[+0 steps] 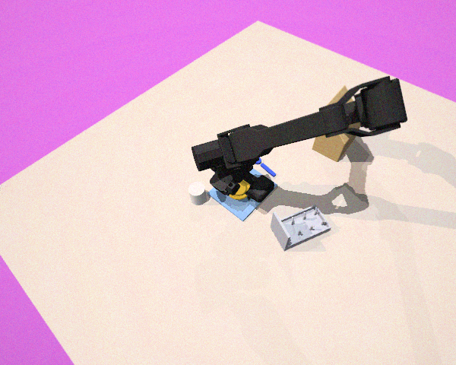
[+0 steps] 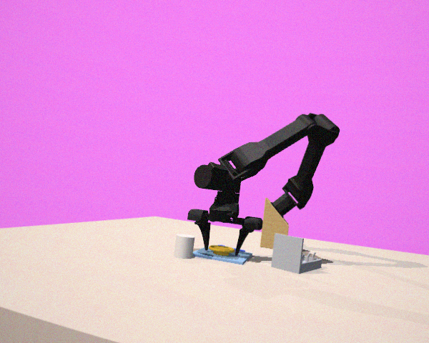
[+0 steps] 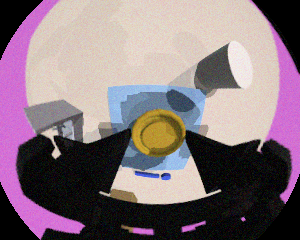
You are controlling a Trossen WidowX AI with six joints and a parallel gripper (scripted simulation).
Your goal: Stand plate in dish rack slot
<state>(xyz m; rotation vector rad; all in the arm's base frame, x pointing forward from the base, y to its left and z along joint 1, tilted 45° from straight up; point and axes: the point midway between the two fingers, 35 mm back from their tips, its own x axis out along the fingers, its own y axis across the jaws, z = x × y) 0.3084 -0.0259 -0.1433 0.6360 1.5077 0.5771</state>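
Right now my gripper tip is 1 cm past the light blue mat and 1 cm above it. The rest, counted from my gripper tip: white cup (8 cm ahead, 7 cm to the right, 2 cm above); blue spoon (12 cm behind); yellow plate (1 cm above).
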